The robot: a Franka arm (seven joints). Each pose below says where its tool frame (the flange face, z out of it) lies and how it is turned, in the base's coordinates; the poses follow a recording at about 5 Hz.
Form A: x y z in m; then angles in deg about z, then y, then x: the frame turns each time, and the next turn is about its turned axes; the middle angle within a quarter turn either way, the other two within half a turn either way.
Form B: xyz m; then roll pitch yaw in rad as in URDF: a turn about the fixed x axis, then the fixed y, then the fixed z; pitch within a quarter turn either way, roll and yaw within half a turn. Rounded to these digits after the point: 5 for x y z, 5 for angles.
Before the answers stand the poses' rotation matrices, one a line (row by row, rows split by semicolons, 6 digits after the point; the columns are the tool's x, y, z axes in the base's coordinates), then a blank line. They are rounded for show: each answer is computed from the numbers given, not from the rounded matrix.
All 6 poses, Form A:
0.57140 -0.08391 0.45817 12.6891 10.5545 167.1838
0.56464 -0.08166 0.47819 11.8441 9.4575 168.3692
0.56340 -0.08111 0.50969 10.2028 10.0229 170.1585
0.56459 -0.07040 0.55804 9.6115 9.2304 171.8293
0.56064 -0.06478 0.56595 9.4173 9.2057 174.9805
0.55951 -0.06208 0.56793 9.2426 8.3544 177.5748
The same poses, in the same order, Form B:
0.959071 0.253827 -0.125519; 0.215944 -0.942346 -0.255639; -0.183171 0.218071 -0.958589
0.965407 0.233457 -0.116136; 0.202460 -0.951815 -0.230346; -0.164316 0.198864 -0.966154
0.969167 0.203804 -0.138493; 0.174429 -0.964435 -0.198595; -0.174042 0.168315 -0.970247
0.973196 0.187749 -0.132818; 0.164805 -0.972148 -0.166638; -0.160405 0.140282 -0.977032
0.973817 0.176805 -0.142902; 0.161516 -0.980449 -0.112392; -0.159979 0.086368 -0.983335
0.976543 0.166540 -0.136484; 0.158911 -0.985146 -0.065081; -0.145296 0.041866 -0.988502

0.57140 -0.08391 0.45817 2.91791 0.18421 0.22147
0.56464 -0.08166 0.47819 2.93860 0.16506 0.20672
0.56340 -0.08111 0.50969 2.96983 0.17493 0.17807
0.56459 -0.07040 0.55804 2.99899 0.16110 0.16775
0.56064 -0.06478 0.56595 3.05399 0.16067 0.16436
0.55951 -0.06208 0.56793 3.09926 0.14581 0.16131

